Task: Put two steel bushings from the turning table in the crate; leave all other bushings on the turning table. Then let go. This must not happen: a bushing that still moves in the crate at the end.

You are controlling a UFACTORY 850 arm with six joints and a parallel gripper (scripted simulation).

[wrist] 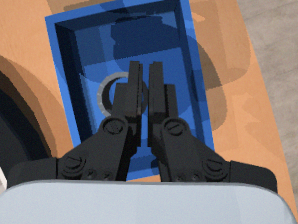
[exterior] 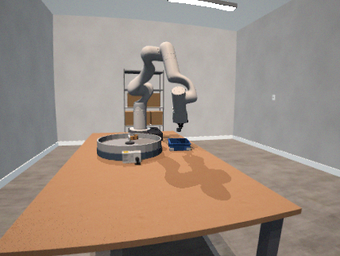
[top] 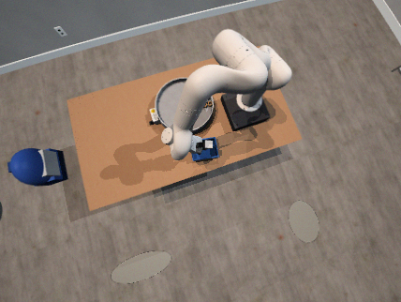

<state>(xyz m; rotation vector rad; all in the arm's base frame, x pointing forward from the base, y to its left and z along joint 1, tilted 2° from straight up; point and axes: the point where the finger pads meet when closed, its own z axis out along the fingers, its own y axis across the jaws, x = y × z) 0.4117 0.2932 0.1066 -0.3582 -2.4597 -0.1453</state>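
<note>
My gripper is now 14 cm above the blue crate, 1 cm to the left of it and 1 cm past it. The rest, counted from my hand: grey turning table: 36 cm to the right, 11 cm below, 6 cm ahead.
</note>
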